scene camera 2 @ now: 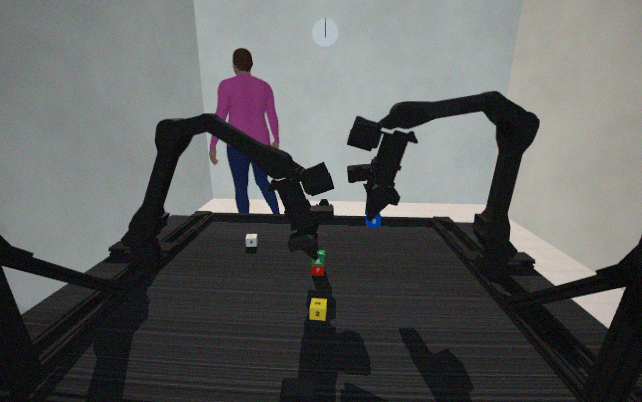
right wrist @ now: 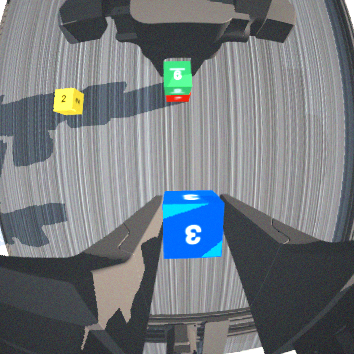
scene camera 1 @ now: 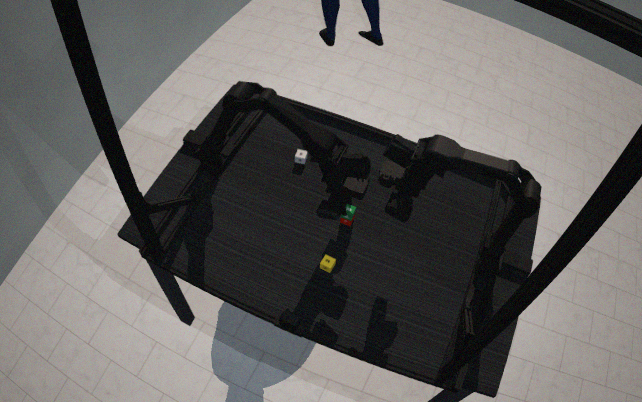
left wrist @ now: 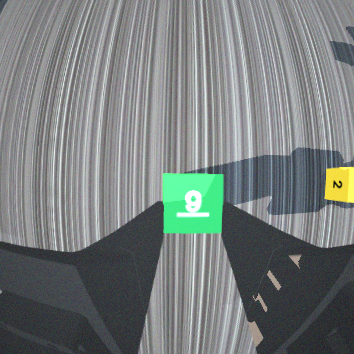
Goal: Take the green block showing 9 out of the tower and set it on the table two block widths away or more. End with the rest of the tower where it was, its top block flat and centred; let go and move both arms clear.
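Where they show: left gripper, fingertip midpoint: (scene camera 2: 316, 256) (right wrist: 176, 73) (scene camera 1: 347, 210) (left wrist: 191, 208); right gripper, fingertip midpoint: (scene camera 2: 367, 217) (right wrist: 191, 201); left arm's base at its link origin: (scene camera 2: 147, 260) (scene camera 1: 211, 163); right arm's base at its link origin: (scene camera 2: 490, 270) (right wrist: 180, 332) (scene camera 1: 485, 270).
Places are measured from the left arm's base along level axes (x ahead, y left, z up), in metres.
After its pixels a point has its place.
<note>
The green block showing 9 (scene camera 1: 350, 212) @(x 0.474, y -0.006, z 0.038 m) (scene camera 2: 319, 258) @(x 0.470, y -0.014, z 0.032 m) (left wrist: 192, 192) @(x 0.472, y 0.002, z 0.038 m) (right wrist: 177, 76) @(x 0.470, y 0.002, z 0.038 m) sits flat on top of the red block (scene camera 1: 346, 221) @(x 0.469, y -0.013, z -0.002 m) (scene camera 2: 318, 271) @(x 0.468, y -0.013, z -0.007 m) (right wrist: 178, 98) @(x 0.482, y 0.004, z -0.007 m), which stands on the table. My left gripper (scene camera 2: 317, 254) @(x 0.462, y 0.001, z 0.030 m) (left wrist: 191, 208) @(x 0.462, y 0.001, z 0.030 m) is shut on the green block, with one finger against each side. The red block is hidden from the left wrist view. My right gripper (scene camera 2: 371, 217) @(x 0.587, y 0.005, z 0.137 m) (right wrist: 191, 201) @(x 0.587, y 0.005, z 0.137 m) is shut on a blue block (scene camera 2: 373, 221) @(x 0.599, y -0.011, z 0.135 m) (right wrist: 193, 230) @(x 0.600, y 0.005, z 0.148 m) showing 3 and holds it behind and to the right of the tower in scene camera 2. The blue block does not show in scene camera 1.
A yellow block (scene camera 1: 327, 263) @(x 0.476, y -0.169, z 0.010 m) (scene camera 2: 318, 309) @(x 0.475, y -0.178, z 0.007 m) (left wrist: 337, 185) @(x 0.474, y -0.146, z -0.003 m) (right wrist: 68, 101) @(x 0.480, y -0.152, z 0.010 m) showing 2 stands in front of the tower in scene camera 2. A white block (scene camera 1: 300, 156) @(x 0.250, y 0.141, z 0.010 m) (scene camera 2: 251, 240) @(x 0.251, y 0.137, z 0.002 m) stands behind and left of the tower. Dark frame posts stand around the table. A person stands beyond it.
</note>
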